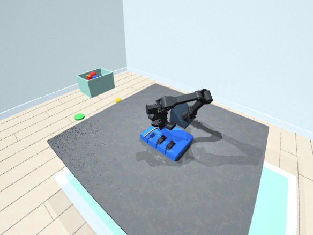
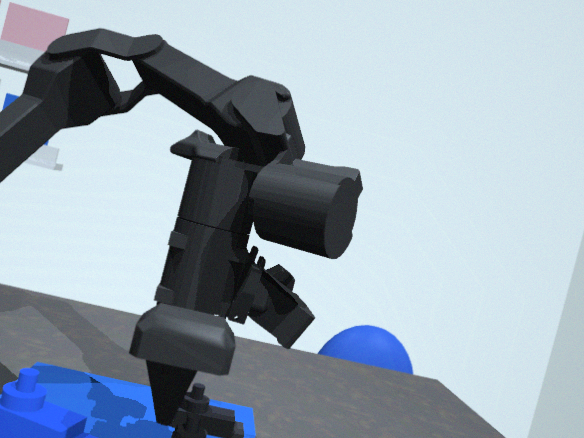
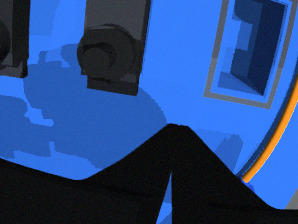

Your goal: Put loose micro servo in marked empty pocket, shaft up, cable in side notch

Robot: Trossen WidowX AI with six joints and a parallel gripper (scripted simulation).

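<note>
Right now the blue deck is 7 cm behind my gripper tip, 5 cm to the left of it and 7 cm below it.
</note>
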